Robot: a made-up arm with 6 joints.
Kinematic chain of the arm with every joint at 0, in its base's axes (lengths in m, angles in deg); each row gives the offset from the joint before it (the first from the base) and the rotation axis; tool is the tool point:
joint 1: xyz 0 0 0.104 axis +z
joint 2: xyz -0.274 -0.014 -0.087 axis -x
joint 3: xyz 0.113 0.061 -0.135 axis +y
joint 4: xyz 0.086 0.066 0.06 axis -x
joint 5: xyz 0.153 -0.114 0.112 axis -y
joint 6: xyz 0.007 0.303 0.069 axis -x
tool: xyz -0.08 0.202 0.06
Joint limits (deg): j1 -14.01..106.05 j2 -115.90..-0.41 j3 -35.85..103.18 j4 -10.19..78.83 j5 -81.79..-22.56 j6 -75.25..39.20
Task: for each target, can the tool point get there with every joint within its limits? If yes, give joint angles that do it. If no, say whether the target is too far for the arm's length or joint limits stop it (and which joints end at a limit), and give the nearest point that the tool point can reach.
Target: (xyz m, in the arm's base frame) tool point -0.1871 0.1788 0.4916
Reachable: yes | joints 87.50 -31.73 -9.58 5.29 -51.14 -50.71
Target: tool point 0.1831 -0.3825 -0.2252
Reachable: no: joint limits stop it (at a limit: joint 2, joint 4, joint 6) | nearest point 0.2183 -0.4561 0.0438 | short by 0.281 m
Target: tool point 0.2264 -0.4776 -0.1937
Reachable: no: joint limits stop it (at a limit: joint 2, joint 3, joint 4, joint 6) | nearest point 0.2316 -0.4886 0.0368 | short by 0.231 m
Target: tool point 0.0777 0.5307 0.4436
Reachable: yes | joints 16.71 -86.67 66.46 25.37 -67.46 -62.88
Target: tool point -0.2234 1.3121 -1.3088
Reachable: no: too far | nearest point -0.1258 0.5628 -0.5524 | short by 1.069 m
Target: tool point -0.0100 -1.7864 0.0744
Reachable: no: too far | nearest point -0.3787 -0.6497 0.0788 | short by 1.195 m
